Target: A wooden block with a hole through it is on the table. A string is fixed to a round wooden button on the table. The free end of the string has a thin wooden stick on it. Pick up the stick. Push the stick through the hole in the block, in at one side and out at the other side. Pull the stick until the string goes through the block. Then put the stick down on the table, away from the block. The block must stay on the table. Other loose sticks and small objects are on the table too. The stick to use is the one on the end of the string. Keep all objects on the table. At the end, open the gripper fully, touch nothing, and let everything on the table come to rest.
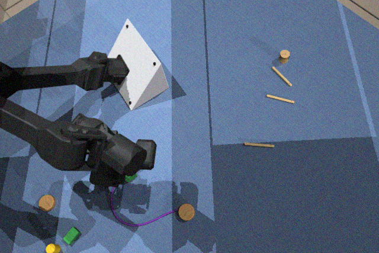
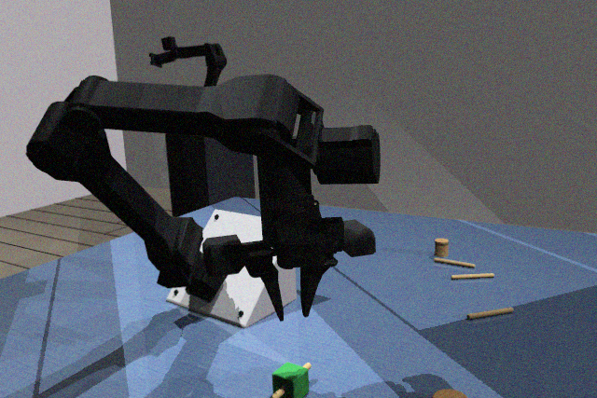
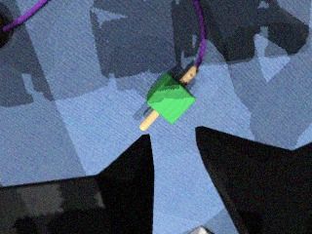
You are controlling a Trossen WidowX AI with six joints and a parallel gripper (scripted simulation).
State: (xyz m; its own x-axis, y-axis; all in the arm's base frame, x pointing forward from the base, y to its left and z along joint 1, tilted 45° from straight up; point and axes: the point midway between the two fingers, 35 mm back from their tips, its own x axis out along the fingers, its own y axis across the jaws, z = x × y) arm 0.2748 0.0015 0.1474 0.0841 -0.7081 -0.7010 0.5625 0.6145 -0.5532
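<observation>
Right now my gripper tip is 8 cm above the thin wooden stick and 2 cm to the left of it. Also, from my gripper tip: yellow cylinder 24 cm to the right, 8 cm below, 7 cm ahead; round wooden button 16 cm ahead, 9 cm below, 7 cm to the left; small wooden cylinder 53 cm to the left, 8 cm below, 7 cm behind.
</observation>
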